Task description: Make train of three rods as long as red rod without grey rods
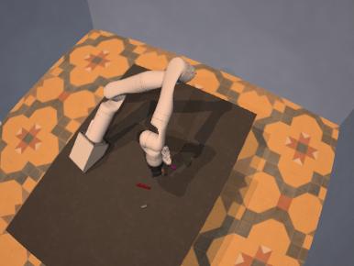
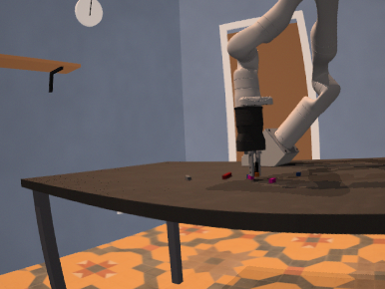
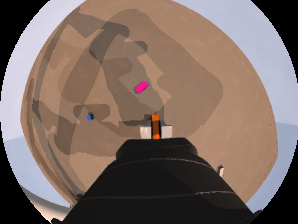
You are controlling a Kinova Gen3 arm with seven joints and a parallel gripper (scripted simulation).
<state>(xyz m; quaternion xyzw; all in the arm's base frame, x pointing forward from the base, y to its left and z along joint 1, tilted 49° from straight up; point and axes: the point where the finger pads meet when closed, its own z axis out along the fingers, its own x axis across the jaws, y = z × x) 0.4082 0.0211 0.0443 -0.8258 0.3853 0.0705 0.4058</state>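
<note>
My gripper is now 40 mm past the red rod, 110 mm to the left of it and 20 mm above it. From my hand the other things lie so: orange rod: 10 mm below; grey rod: 20 mm ahead, 200 mm to the right, 20 mm below.
</note>
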